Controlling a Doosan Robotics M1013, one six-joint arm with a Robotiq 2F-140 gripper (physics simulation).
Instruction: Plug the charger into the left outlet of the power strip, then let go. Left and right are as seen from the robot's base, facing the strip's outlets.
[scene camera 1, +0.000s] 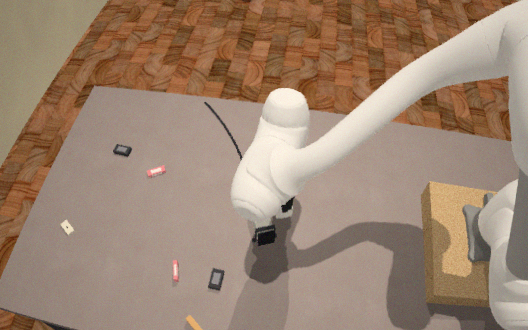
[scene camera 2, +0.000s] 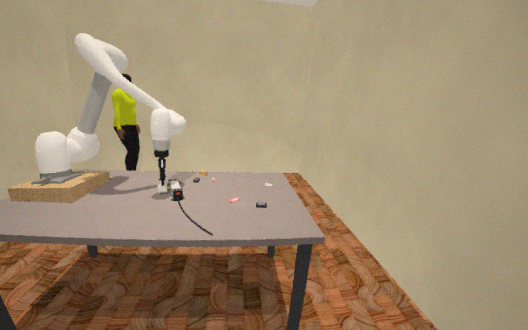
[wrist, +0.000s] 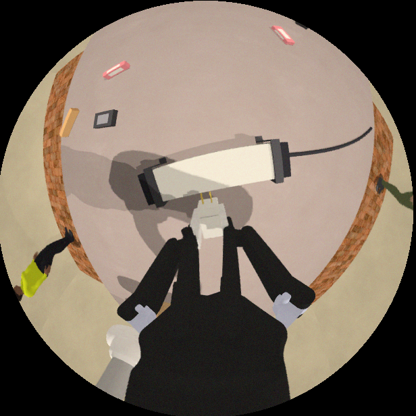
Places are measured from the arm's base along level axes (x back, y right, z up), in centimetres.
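Pixels of known places: gripper, fingertip midpoint: (scene camera 1: 282, 211) (scene camera 2: 162, 189); arm's base at its link origin: (scene camera 1: 491, 235) (scene camera 2: 57, 179).
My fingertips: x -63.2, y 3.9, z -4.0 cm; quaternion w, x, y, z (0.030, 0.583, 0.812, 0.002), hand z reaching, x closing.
Ahead of a thing's pixels: the offset from my fingertips to its top centre. "spot": to the spot under its first point.
The white charger (scene camera 1: 284, 214) (scene camera 2: 162, 189) (wrist: 209, 216) is held upright between the fingertips, its two gold prongs pointing at the power strip. The power strip @(dx -7.0, dy -0.3, dz +3.2 cm) (scene camera 1: 265, 235) (scene camera 2: 175, 187) (wrist: 215, 171) has a cream body and black ends; the arm hides much of it in scene camera 1. In the wrist view the prong tips meet the strip's near long edge, a little left of its middle. Part of the prongs still shows outside. The outlets face away from the wrist camera and are hidden, so their alignment cannot be told. My gripper (scene camera 2: 162, 185) (wrist: 209, 213) is shut on the charger.
The strip's black cord @(spot: dx -22.4, dy +31.6, dz -2.3 cm) (scene camera 1: 223, 126) (scene camera 2: 194, 221) (wrist: 332, 150) runs off its right end. Dark boxes @(dx -15.7, dy -22.4, dz -1.5 cm) (scene camera 1: 216, 279) @(dx -54.7, dy +16.8, dz -1.5 cm) (scene camera 1: 122, 150), red-and-white pieces @(dx -27.1, dy -21.9, dz -0.8 cm) (scene camera 1: 175, 270) @(dx -40.8, dy +10.2, dz -1.7 cm) (scene camera 1: 156, 171), a cream plate @(dx -63.6, dy -13.9, dz -2.1 cm) (scene camera 1: 67, 227) and an orange block @(dx -18.2, dy -37.0, dz -0.3 cm) (scene camera 1: 193, 322) lie on the table. A person (scene camera 2: 125, 110) stands beyond it.
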